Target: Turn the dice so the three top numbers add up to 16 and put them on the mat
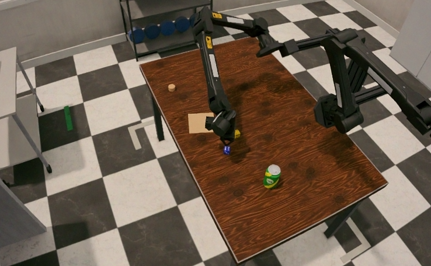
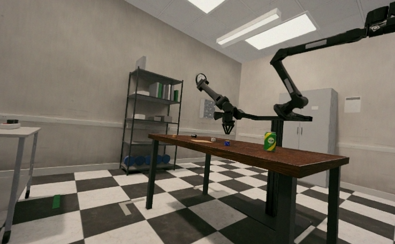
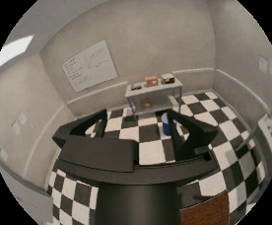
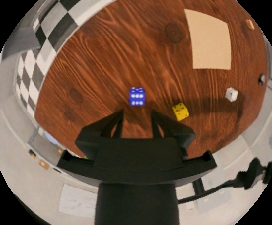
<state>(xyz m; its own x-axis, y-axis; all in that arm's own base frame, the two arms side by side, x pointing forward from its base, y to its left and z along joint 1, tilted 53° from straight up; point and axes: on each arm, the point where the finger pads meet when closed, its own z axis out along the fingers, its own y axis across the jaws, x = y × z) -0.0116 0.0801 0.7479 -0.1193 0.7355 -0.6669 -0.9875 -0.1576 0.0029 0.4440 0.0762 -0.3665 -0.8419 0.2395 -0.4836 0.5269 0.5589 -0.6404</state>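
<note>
Now: right hand 7 cm above the blue die. The rest, counted from my right hand: yellow die 10 cm behind, 7 cm to the right, 7 cm below; then tan mat 23 cm to the right, 9 cm below, 3 cm ahead; then white die 26 cm to the right, 14 cm behind, 7 cm below.
</note>
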